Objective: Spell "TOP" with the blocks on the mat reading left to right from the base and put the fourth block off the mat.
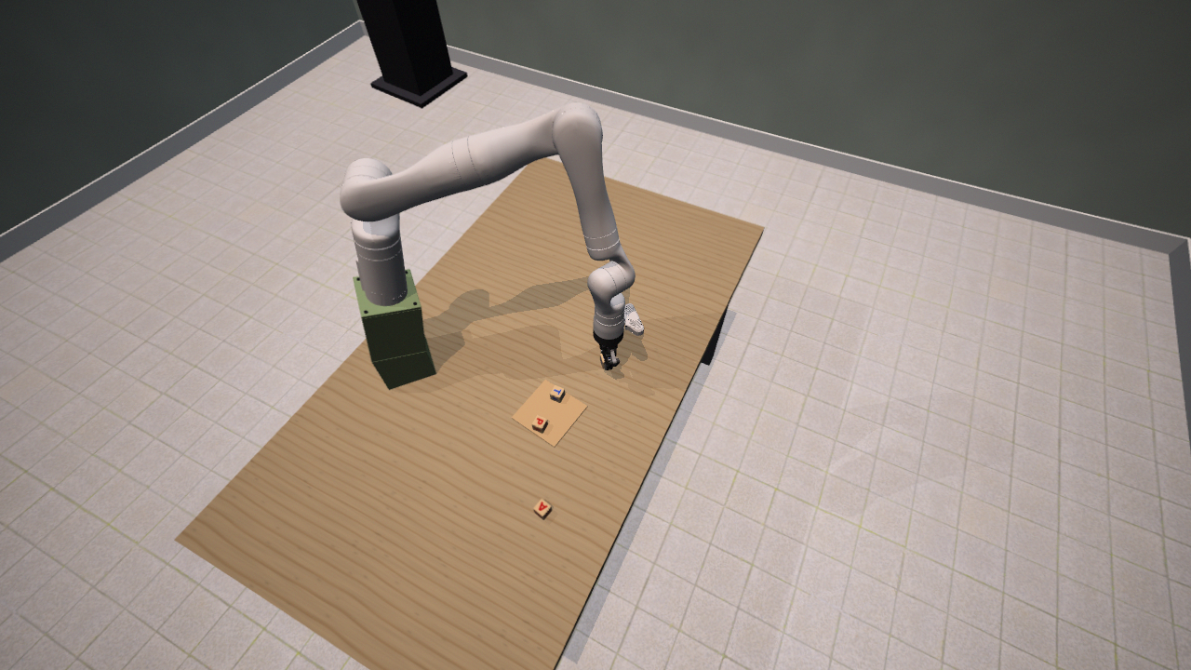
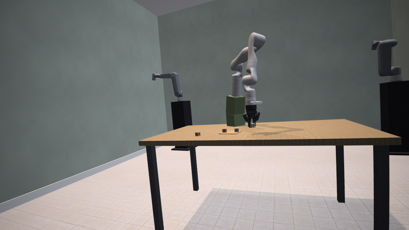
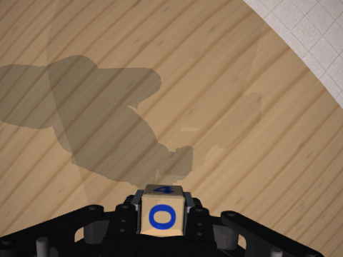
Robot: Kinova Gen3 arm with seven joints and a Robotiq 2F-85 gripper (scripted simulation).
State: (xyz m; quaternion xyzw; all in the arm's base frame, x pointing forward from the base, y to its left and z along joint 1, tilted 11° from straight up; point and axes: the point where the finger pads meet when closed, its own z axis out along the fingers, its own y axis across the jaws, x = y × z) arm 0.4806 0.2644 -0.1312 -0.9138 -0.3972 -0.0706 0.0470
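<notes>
Right now the tan mat is 180 mm to the right of my hand, 60 mm below it and 60 mm behind it.
</notes>
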